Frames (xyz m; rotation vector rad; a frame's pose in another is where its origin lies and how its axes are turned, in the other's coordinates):
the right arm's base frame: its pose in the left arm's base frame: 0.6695 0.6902 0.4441 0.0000 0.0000 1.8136
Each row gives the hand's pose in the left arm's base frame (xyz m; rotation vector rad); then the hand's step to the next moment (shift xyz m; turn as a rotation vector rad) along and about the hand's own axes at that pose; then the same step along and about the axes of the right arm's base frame.
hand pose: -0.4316 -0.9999 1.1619 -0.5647 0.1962 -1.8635
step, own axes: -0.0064 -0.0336 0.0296 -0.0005 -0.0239 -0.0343
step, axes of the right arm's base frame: 0.0245 0.0070 0.0374 0.0130 0.0340 -0.0205
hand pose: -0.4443 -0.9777 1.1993 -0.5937 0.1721 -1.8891
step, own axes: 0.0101 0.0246 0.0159 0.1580 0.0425 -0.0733
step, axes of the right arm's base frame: -0.0219 -0.0206 0.0074 -0.1558 0.0837 -0.0294
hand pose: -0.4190 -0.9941 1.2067 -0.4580 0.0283 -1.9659
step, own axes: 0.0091 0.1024 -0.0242 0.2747 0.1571 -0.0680
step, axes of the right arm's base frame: -0.0740 -0.0622 -0.0426 -0.3173 0.0620 -0.0147
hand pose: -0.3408 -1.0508 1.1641 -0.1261 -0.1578 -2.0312
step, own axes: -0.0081 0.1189 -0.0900 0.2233 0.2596 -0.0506
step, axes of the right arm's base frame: -0.0850 -0.0903 -0.0833 -0.3425 -0.0502 0.0002
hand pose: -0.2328 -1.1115 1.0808 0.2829 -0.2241 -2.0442
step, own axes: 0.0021 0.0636 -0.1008 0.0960 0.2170 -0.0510
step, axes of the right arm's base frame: -0.0541 -0.0711 -0.0789 -0.2194 -0.1037 0.0014
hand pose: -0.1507 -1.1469 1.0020 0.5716 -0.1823 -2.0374
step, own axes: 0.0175 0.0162 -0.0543 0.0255 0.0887 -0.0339
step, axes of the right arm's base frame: -0.0245 -0.0256 -0.0476 -0.0799 -0.0570 -0.0065
